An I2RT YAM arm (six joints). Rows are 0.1 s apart.
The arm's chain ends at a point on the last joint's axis. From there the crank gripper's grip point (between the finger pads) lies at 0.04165 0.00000 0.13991 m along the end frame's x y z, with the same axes.
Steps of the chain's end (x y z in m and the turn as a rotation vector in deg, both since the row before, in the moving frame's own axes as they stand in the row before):
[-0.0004, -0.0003, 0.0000, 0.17, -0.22, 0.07]
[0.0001, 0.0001, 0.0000, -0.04, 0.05, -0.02]
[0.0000, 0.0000, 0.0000, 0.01, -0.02, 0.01]
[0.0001, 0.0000, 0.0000, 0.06, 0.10, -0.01]
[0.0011, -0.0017, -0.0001, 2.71, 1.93, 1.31]
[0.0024, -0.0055, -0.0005, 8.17, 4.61, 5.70]
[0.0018, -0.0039, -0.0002, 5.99, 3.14, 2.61]
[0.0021, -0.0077, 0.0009, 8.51, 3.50, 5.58]
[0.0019, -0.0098, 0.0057, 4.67, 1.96, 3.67]
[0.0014, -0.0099, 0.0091, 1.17, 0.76, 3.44]
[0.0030, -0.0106, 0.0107, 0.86, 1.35, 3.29]
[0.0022, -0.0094, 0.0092, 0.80, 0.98, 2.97]
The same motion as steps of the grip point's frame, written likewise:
[-0.0009, -0.0007, 0.0002, 0.17, -0.22, 0.07]
[0.0002, 0.0002, 0.0000, -0.04, 0.05, -0.02]
[0.0000, 0.0000, 0.0000, 0.01, -0.02, 0.01]
[0.0003, -0.0002, -0.0001, 0.06, 0.10, -0.01]
[0.0059, -0.0073, -0.0017, 2.71, 1.93, 1.31]
[0.0142, -0.0204, -0.0054, 8.17, 4.61, 5.70]
[0.0097, -0.0163, -0.0034, 5.99, 3.14, 2.61]
[0.0113, -0.0237, -0.0031, 8.51, 3.50, 5.58]
[0.0069, -0.0183, 0.0038, 4.67, 1.96, 3.67]
[0.0033, -0.0102, 0.0085, 1.17, 0.76, 3.44]
[0.0063, -0.0102, 0.0097, 0.86, 1.35, 3.29]
[0.0046, -0.0091, 0.0085, 0.80, 0.98, 2.97]

